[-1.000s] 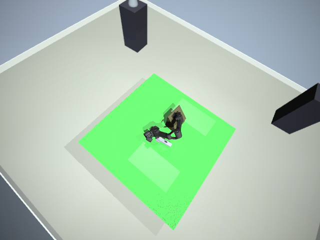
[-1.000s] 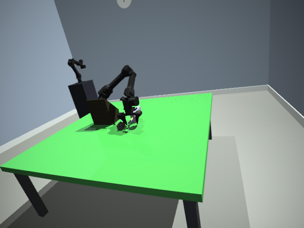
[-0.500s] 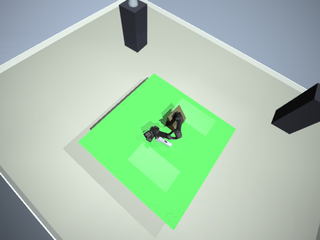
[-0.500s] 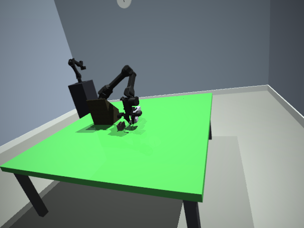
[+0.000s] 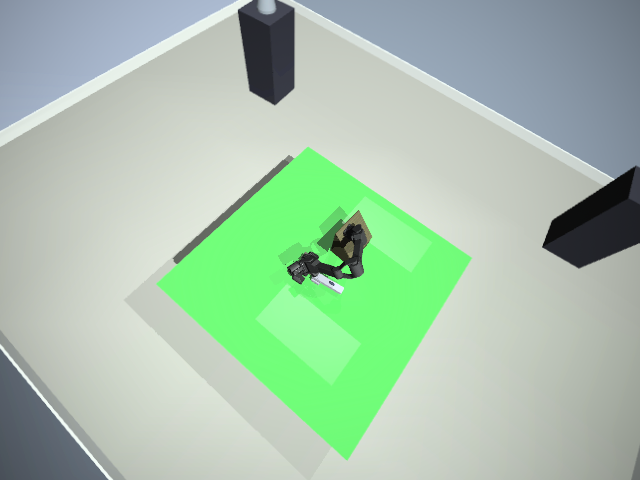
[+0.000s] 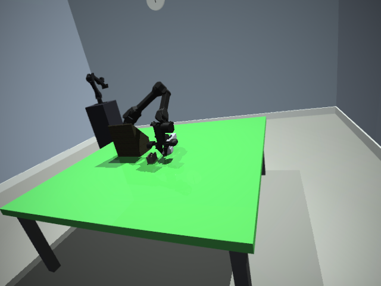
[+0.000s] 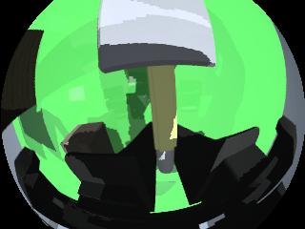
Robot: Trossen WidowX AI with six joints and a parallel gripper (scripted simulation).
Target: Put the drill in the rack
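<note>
Right now the yellow drill is 4 cm to the left of my gripper tip and 4 cm above it. Also, from my gripper tip: grey block 1 cm behind, 14 cm to the left, 4 cm above; rack 8 cm behind, 3 cm to the right, 1 cm above.
</note>
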